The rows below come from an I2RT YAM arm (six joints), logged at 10 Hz.
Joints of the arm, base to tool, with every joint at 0 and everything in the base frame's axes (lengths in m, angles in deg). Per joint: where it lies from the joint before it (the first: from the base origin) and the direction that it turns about. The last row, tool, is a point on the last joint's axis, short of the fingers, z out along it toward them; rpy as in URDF.
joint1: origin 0 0 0.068 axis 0 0 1
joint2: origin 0.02 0.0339 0.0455 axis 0 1 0
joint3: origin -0.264 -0.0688 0 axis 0 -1 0
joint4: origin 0.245 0.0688 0.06 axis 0 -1 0
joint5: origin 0.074 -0.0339 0.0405 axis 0 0 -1
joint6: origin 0.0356 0 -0.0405 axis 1 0 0
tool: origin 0 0 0 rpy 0 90 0
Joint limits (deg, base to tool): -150..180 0..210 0..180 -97..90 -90..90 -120..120
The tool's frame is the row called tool.
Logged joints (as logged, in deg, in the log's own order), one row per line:
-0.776 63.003 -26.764 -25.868 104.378 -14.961
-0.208 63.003 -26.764 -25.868 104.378 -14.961
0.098 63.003 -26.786 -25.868 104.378 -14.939
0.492 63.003 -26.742 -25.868 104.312 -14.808
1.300 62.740 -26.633 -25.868 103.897 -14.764
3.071 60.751 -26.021 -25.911 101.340 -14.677
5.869 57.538 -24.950 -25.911 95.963 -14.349
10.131 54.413 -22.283 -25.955 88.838 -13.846
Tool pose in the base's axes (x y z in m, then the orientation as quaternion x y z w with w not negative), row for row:
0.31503 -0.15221 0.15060 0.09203 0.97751 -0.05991 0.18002
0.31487 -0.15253 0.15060 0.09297 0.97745 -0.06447 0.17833
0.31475 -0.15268 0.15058 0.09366 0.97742 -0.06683 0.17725
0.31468 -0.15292 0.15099 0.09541 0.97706 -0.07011 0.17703
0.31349 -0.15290 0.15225 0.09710 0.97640 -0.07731 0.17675
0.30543 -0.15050 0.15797 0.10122 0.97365 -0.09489 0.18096
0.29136 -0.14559 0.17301 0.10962 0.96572 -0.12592 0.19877
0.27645 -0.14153 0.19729 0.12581 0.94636 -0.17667 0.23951
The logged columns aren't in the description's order. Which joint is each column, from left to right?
Columns, left to right: joint5, joint3, joint4, joint1, joint2, joint6.
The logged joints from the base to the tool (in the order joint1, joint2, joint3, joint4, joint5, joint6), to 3 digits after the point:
-25.868 104.378 63.003 -26.764 -0.776 -14.961
-25.868 104.378 63.003 -26.764 -0.208 -14.961
-25.868 104.378 63.003 -26.786 0.098 -14.939
-25.868 104.312 63.003 -26.742 0.492 -14.808
-25.868 103.897 62.740 -26.633 1.300 -14.764
-25.911 101.340 60.751 -26.021 3.071 -14.677
-25.911 95.963 57.538 -24.950 5.869 -14.349
-25.955 88.838 54.413 -22.283 10.131 -13.846

